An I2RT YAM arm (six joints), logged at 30 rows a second.
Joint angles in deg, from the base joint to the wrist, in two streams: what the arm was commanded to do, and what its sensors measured. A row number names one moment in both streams.
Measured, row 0: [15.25 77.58 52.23 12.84 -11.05 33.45]
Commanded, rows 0 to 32: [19.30 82.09 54.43 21.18 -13.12 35.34]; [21.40 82.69 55.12 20.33 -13.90 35.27]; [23.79 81.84 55.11 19.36 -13.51 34.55]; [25.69 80.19 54.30 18.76 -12.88 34.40]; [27.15 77.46 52.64 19.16 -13.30 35.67]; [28.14 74.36 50.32 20.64 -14.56 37.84]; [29.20 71.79 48.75 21.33 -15.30 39.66]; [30.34 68.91 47.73 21.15 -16.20 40.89]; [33.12 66.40 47.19 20.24 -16.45 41.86]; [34.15 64.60 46.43 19.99 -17.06 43.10]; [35.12 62.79 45.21 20.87 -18.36 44.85]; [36.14 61.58 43.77 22.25 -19.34 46.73]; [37.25 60.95 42.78 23.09 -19.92 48.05]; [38.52 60.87 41.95 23.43 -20.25 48.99]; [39.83 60.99 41.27 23.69 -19.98 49.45]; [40.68 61.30 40.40 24.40 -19.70 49.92]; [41.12 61.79 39.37 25.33 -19.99 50.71]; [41.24 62.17 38.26 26.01 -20.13 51.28]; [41.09 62.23 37.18 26.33 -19.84 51.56]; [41.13 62.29 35.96 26.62 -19.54 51.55]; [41.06 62.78 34.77 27.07 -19.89 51.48]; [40.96 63.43 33.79 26.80 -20.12 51.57]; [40.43 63.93 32.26 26.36 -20.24 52.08]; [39.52 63.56 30.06 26.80 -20.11 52.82]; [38.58 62.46 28.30 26.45 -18.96 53.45]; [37.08 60.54 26.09 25.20 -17.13 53.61]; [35.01 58.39 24.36 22.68 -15.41 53.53]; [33.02 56.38 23.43 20.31 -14.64 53.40]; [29.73 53.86 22.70 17.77 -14.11 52.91]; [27.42 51.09 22.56 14.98 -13.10 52.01]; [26.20 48.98 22.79 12.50 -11.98 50.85]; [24.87 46.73 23.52 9.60 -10.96 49.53]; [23.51 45.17 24.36 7.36 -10.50 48.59]
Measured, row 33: [25.74 48.31 23.16 14.37 -13.56 51.07]
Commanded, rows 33 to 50: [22.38 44.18 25.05 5.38 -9.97 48.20]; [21.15 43.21 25.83 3.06 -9.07 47.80]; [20.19 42.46 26.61 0.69 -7.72 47.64]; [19.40 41.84 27.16 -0.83 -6.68 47.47]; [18.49 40.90 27.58 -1.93 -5.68 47.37]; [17.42 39.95 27.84 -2.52 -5.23 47.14]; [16.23 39.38 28.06 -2.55 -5.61 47.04]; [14.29 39.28 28.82 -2.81 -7.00 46.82]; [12.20 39.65 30.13 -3.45 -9.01 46.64]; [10.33 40.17 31.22 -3.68 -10.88 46.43]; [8.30 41.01 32.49 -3.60 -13.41 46.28]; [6.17 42.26 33.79 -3.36 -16.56 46.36]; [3.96 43.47 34.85 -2.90 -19.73 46.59]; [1.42 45.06 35.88 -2.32 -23.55 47.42]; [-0.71 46.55 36.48 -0.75 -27.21 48.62]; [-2.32 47.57 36.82 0.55 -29.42 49.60]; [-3.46 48.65 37.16 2.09 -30.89 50.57]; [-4.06 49.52 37.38 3.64 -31.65 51.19]
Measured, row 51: [-2.44 47.92 36.51 -0.75 -23.16 48.21]
